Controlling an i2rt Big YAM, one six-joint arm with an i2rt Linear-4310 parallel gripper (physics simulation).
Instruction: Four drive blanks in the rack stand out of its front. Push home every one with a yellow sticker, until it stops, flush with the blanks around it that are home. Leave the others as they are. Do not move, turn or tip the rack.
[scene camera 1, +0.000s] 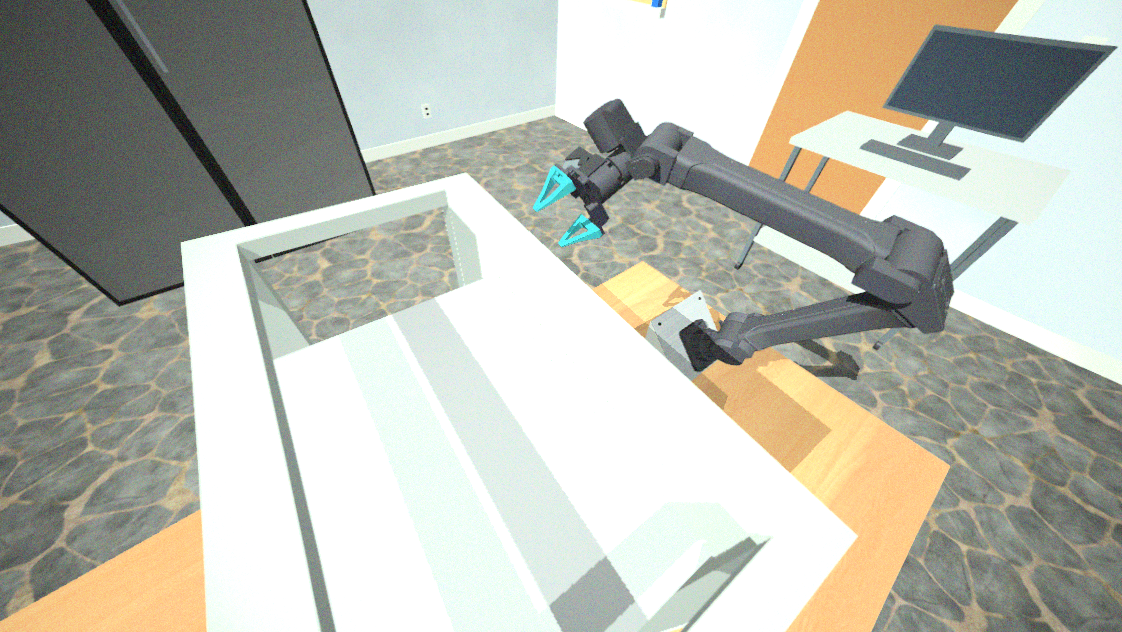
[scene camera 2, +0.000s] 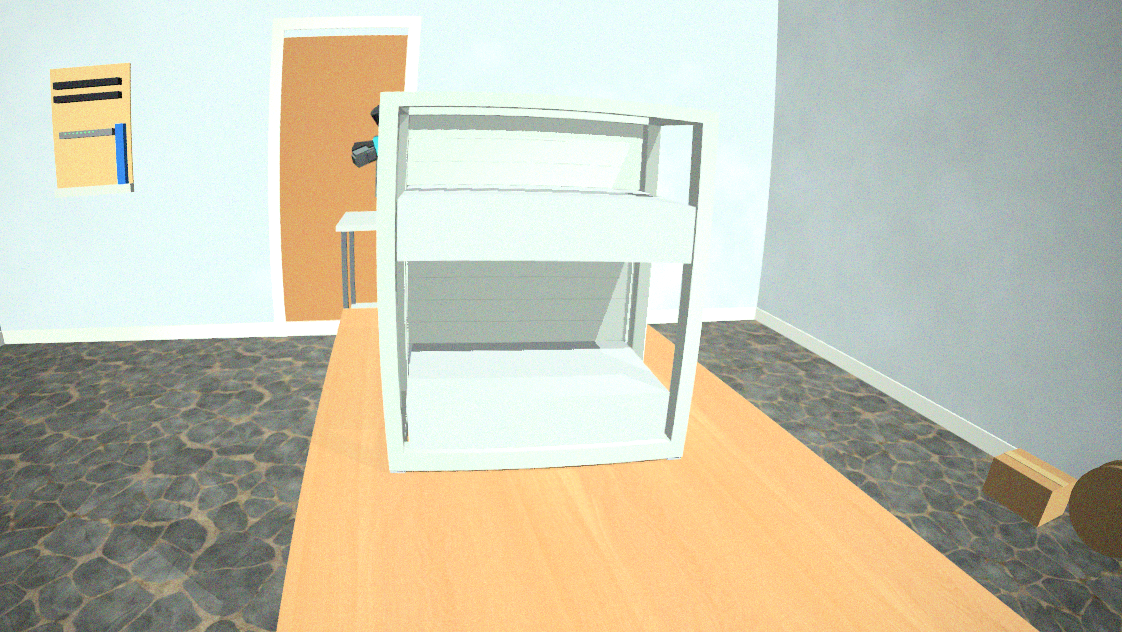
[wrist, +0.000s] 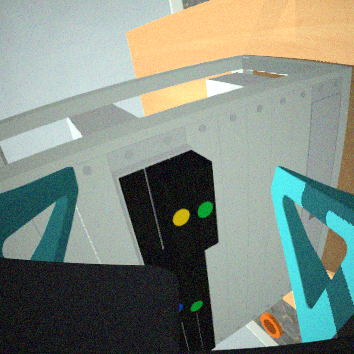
Labels:
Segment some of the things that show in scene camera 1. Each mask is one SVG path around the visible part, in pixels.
My gripper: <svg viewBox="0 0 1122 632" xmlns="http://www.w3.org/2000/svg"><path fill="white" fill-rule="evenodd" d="M609 160L606 160L604 164L588 177L572 165L564 169L556 163L550 169L542 192L535 202L533 209L538 212L570 193L574 198L580 196L590 216L587 219L582 214L579 215L558 242L561 247L600 238L605 234L602 226L608 222L609 216L602 204L624 186L624 182L621 179L619 181L617 179L621 176L617 168L614 166L610 169L612 165ZM588 230L585 233L569 239L581 228L586 228ZM559 184L560 186L547 199L545 199L554 184Z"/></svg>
A pale grey rack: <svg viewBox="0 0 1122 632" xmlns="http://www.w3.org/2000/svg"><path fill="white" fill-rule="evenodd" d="M181 242L196 421L207 632L670 632L682 628L680 632L786 632L858 537L467 173ZM459 288L313 344L253 259L442 207Z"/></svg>

